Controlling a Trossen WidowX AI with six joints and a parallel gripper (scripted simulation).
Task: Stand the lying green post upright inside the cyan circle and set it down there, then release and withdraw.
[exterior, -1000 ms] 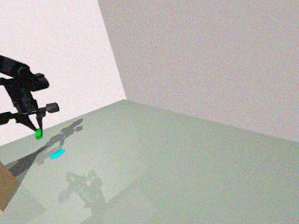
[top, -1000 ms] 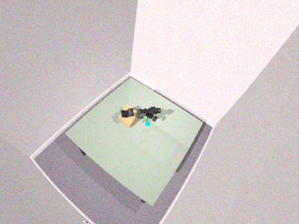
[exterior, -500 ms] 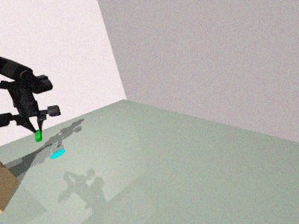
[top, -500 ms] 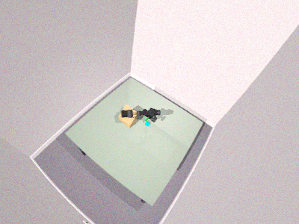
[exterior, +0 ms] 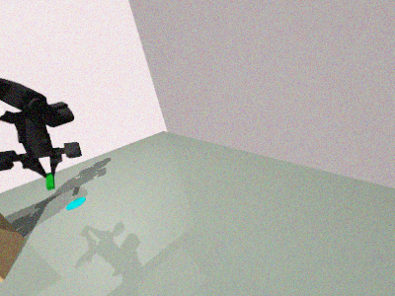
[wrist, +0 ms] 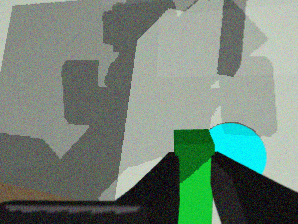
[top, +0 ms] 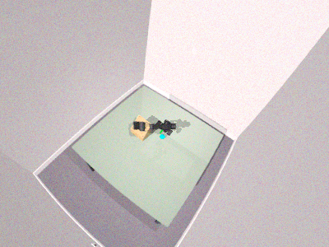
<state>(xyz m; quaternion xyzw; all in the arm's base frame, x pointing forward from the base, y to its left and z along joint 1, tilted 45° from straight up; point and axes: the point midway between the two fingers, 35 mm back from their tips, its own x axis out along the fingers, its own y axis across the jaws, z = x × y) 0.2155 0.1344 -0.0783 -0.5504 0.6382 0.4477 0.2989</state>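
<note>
The cyan circle lies 2 cm ahead of my gripper tip, 1 cm to the right of it and 12 cm below it. Also, from my gripper tip: green post 2 cm to the right, 1 cm below.
</note>
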